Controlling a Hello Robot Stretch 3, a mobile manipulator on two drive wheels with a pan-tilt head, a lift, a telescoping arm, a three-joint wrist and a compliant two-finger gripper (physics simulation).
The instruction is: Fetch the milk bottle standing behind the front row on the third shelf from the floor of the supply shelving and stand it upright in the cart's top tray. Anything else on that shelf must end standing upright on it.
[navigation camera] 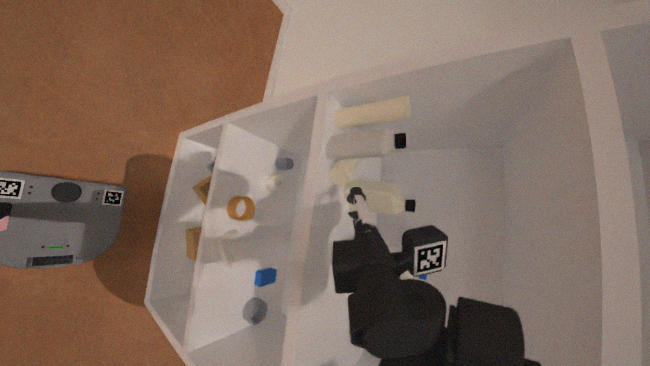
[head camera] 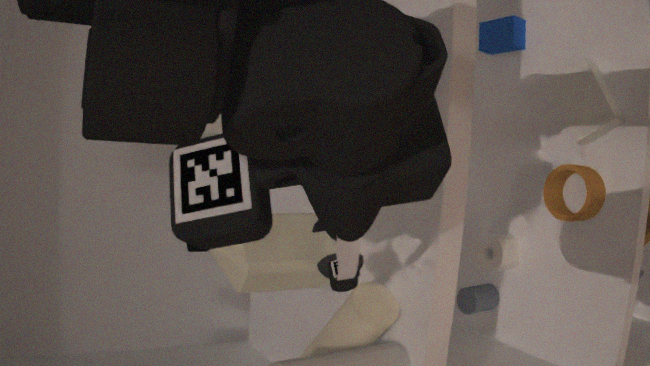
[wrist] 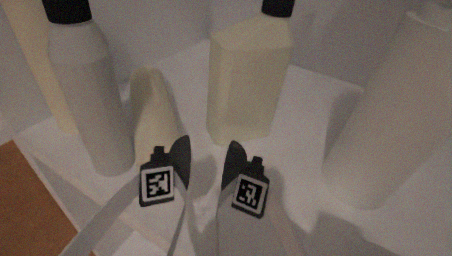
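Where they show: gripper, fingertip midpoint: [navigation camera: 356, 202]; robot's base at its link origin: [navigation camera: 67, 191].
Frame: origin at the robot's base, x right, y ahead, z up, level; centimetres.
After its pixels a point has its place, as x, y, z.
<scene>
The white milk bottle [navigation camera: 423, 277] {50.6, -7.4, 120.6} [wrist: 390, 115] is mostly hidden behind the wrist in the navigation view, where a bit of its blue cap shows. In the wrist view its body stands at the right, with its top cut off. My gripper [navigation camera: 355, 205] {40.2, 7.9, 107.1} [wrist: 208, 156] {40.2, 7.9, 107.1} is open and empty, low over the shelf, with its fingers moderately apart. A cream bottle with a black cap [head camera: 280, 276] {49.3, 12.3, 108.3} [navigation camera: 382, 195] {49.0, 10.5, 110.2} [wrist: 249, 90] stands just beyond the fingertips. A cream cone-like item [head camera: 362, 315] {40.0, 14.4, 103.9} [navigation camera: 345, 171] {39.9, 14.8, 103.9} [wrist: 155, 110] is beyond the left finger. The cart does not show.
A grey bottle with a black cap [navigation camera: 360, 143] {37.6, 20.3, 108.1} [wrist: 90, 100] and a pale yellow cylinder [navigation camera: 372, 111] {40.0, 28.8, 109.4} [wrist: 35, 65] stand near the shelf's end wall. The shelf's front edge [head camera: 452, 150] {35.2, -1.8, 98.3} [navigation camera: 305, 200] {35.5, 7.2, 96.7} runs alongside. Lower down are an orange ring [head camera: 551, 192] {50.5, 2.3, 57.3} [navigation camera: 231, 208] {41.9, 1.8, 56.7} and a blue block [head camera: 501, 35] {62.9, -27.8, 57.4} [navigation camera: 265, 277] {62.4, -27.7, 57.4}.
</scene>
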